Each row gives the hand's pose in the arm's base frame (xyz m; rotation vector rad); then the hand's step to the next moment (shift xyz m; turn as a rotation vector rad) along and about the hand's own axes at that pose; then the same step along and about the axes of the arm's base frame.
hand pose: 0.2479 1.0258 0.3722 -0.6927 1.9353 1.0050
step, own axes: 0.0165 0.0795 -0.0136 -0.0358 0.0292 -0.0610
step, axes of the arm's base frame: -0.0741 0.0290 0.0212 -0.0294 -0.0327 0.0626
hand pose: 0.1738 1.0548 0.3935 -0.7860 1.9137 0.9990
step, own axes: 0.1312 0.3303 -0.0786 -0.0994 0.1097 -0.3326
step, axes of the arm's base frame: -0.3551 0.0749 0.0280 -0.1657 -0.2169 0.2409
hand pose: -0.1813 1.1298 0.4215 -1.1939 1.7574 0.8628
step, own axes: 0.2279 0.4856 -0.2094 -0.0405 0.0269 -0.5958
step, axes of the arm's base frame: -0.5593 -0.1161 -0.0731 -0.1656 -0.4943 0.2926
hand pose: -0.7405 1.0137 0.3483 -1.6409 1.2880 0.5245
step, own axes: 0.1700 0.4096 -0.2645 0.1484 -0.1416 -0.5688
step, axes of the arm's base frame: -0.3695 -0.3113 -0.1822 0.0603 -0.5672 0.2007
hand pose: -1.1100 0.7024 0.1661 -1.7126 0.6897 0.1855
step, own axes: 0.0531 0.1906 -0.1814 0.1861 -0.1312 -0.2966
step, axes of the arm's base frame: -0.1023 -0.2074 -0.1363 0.1503 -0.3271 0.1011
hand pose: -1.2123 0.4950 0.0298 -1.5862 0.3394 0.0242
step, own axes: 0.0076 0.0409 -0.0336 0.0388 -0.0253 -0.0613
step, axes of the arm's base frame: -0.0087 -0.0347 -0.0398 0.0310 -0.0677 0.0191
